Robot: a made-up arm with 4 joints.
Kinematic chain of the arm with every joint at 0, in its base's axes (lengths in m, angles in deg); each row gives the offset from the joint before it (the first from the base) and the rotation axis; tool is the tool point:
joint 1: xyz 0 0 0.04 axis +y
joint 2: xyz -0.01 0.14 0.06 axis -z
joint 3: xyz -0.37 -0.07 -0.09 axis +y
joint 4: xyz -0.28 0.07 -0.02 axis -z
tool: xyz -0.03 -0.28 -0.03
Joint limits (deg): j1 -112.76..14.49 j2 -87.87..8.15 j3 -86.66..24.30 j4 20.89..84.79
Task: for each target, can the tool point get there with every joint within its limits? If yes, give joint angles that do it. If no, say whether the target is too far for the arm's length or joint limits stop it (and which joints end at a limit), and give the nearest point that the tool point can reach.
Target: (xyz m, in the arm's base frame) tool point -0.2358 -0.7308 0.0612
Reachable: yes | joints -7.36 -66.35 14.43 52.47
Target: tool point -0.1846 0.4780 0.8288
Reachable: no: joint limits stop it (at a limit: joint 1, joint 2, joint 3, joint 4) | nearest point -0.8350 0.2723 0.4164 | short by 0.797 m
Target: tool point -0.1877 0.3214 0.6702
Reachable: no: joint limits stop it (at a limit: joint 1, joint 2, joint 3, joint 4) | nearest point -0.8350 0.2723 0.4164 | short by 0.697 m
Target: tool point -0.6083 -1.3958 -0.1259
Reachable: no: too far | nearest point -0.3476 -0.7268 -0.0548 | short by 0.721 m
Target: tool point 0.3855 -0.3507 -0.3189
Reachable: yes | joints -44.51 -73.22 -74.01 45.84
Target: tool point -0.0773 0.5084 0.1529
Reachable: no: joint limits stop it (at a limit: joint 1, joint 2, joint 3, joint 4) | nearest point -0.4957 0.1944 -0.4449 | short by 0.794 m
